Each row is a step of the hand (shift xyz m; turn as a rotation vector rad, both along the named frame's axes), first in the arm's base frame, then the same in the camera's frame.
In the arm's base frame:
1: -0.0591 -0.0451 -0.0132 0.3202 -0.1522 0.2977
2: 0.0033 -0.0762 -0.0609 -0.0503 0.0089 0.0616
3: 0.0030 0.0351 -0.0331 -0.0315 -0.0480 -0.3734
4: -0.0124 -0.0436 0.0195 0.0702 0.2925 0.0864
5: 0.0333 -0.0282 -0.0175 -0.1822 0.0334 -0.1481
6: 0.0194 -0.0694 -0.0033 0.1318 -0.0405 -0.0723
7: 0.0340 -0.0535 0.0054 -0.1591 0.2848 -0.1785
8: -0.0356 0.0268 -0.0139 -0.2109 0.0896 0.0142
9: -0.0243 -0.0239 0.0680 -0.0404 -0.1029 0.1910
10: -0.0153 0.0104 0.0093 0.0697 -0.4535 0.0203
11: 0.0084 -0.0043 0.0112 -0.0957 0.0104 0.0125
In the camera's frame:
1: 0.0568 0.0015 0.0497 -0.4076 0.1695 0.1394
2: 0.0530 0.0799 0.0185 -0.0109 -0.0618 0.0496
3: 0.0161 -0.0084 -0.0448 0.2951 0.1711 -0.1624
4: 0.0013 0.0144 0.0472 -0.1550 -0.1956 -0.1889
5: -0.0059 0.0465 -0.0039 0.2250 -0.0688 -0.0296
6: -0.0002 0.0606 0.0392 -0.0323 0.1364 -0.0678
7: -0.0188 0.0547 0.0266 0.1919 -0.2151 -0.2350
8: 0.0301 -0.0337 -0.0117 0.1203 -0.1926 0.0339
9: -0.0281 -0.0265 0.0655 -0.0925 -0.0335 0.1975
10: 0.0022 -0.0201 0.0043 0.0082 0.3444 0.3038
11: -0.0131 0.0032 0.0058 0.0549 -0.0692 0.0403

